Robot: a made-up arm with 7 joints.
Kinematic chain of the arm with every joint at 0, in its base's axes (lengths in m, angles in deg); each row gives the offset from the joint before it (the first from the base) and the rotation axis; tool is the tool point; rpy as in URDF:
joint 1: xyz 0 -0.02 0.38 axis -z
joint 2: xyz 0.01 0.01 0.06 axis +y
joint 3: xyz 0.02 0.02 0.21 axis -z
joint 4: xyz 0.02 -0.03 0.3 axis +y
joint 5: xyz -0.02 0 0.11 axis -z
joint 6: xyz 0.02 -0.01 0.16 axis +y
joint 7: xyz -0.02 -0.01 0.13 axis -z
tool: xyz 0.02 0.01 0 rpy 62.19 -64.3 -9.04
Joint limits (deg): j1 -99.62..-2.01 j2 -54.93..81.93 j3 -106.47..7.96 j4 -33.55..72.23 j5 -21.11..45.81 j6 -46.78..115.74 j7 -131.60..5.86
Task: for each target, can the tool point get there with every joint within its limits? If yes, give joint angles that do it. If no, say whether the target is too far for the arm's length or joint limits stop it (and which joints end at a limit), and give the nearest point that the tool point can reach.
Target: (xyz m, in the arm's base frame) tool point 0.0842 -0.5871 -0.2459
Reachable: no: joint limits stop it (at a limit: joint 1, joint 2, joint 3, joint 4, joint 7) | nearest point 0.5579 -0.1267 0.1661 | short by 0.779 m
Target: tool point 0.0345 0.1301 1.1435
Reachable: yes | joints -9.74 -22.37 -40.38 44.58 30.53 93.69 -60.64
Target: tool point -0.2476 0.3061 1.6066
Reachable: no: too far | nearest point -0.1745 0.2283 1.3128 | short by 0.313 m
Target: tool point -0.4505 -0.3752 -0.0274
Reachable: no: joint limits stop it (at a limit: joint 2, joint 3, joint 4, joint 5) | nearest point -0.4333 -0.3616 0.6364 | short by 0.664 m
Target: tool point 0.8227 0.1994 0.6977
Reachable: yes | joints -13.25 71.43 -96.36 -18.61 -12.34 54.91 -54.15
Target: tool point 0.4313 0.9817 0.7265
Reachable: no: too far | nearest point 0.3564 0.8076 0.6763 | short by 0.196 m
